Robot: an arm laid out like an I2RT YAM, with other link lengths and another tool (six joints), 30 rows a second.
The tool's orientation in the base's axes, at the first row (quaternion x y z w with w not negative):
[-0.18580, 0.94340, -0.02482, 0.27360]
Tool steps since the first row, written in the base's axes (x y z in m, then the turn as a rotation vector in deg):
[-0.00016, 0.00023, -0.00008, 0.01, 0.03, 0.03]
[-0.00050, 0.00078, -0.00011, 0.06, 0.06, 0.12]
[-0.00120, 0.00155, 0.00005, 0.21, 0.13, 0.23]
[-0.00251, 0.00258, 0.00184, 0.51, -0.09, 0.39]
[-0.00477, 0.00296, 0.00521, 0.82, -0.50, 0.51]
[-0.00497, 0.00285, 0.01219, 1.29, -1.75, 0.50]
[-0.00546, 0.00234, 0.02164, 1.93, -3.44, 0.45]
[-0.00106, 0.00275, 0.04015, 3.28, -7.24, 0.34]
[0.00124, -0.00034, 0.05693, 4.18, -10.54, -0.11]
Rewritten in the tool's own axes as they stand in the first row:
[0.00008, 0.00028, 0.00000, -0.03, 0.02, -0.02]
[0.00016, 0.00091, -0.00013, -0.13, 0.02, -0.07]
[0.00035, 0.00184, -0.00059, -0.33, 0.02, -0.08]
[0.00009, 0.00297, -0.00274, -0.56, -0.31, -0.07]
[0.00001, 0.00359, -0.00677, -0.72, -0.82, -0.03]
[-0.00334, 0.00251, -0.01281, -0.62, -2.14, 0.16]
[-0.00756, 0.00080, -0.02111, -0.48, -3.92, 0.44]
[-0.02053, -0.00305, -0.03450, -0.10, -7.89, 1.04]
[-0.02971, -0.00919, -0.04770, 0.63, -11.19, 1.71]

